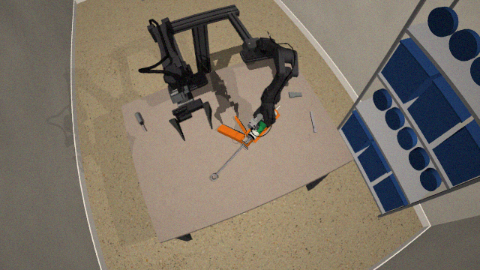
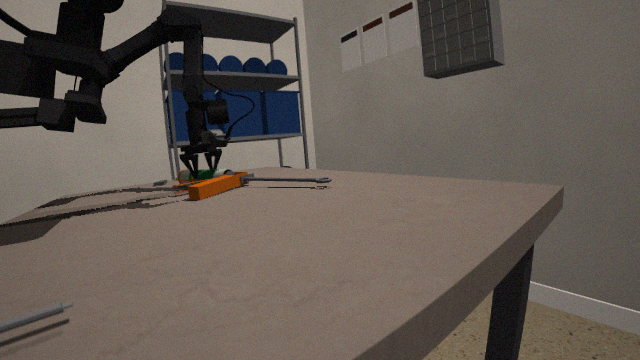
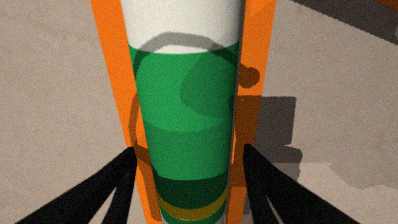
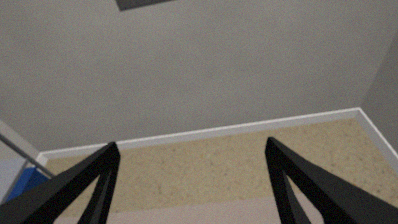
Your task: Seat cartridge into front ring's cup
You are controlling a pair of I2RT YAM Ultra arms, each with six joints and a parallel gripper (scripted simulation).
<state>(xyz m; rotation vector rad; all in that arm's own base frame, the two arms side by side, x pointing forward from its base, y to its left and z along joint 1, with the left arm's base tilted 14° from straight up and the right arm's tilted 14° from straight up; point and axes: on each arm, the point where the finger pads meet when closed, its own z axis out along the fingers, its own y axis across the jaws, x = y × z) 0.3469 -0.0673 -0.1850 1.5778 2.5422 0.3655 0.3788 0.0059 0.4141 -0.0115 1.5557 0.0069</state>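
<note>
The white cartridge is 20 mm to the left of my left hand, 10 mm below it and 10 mm behind it. The rest, counted from my left hand: plunger rod (260 mm to the right, 90 mm ahead, 20 mm below); orange sealant gun (160 mm to the right, 20 mm below, 20 mm ahead); small grey piece (300 mm to the left, 80 mm behind, 30 mm below).
</note>
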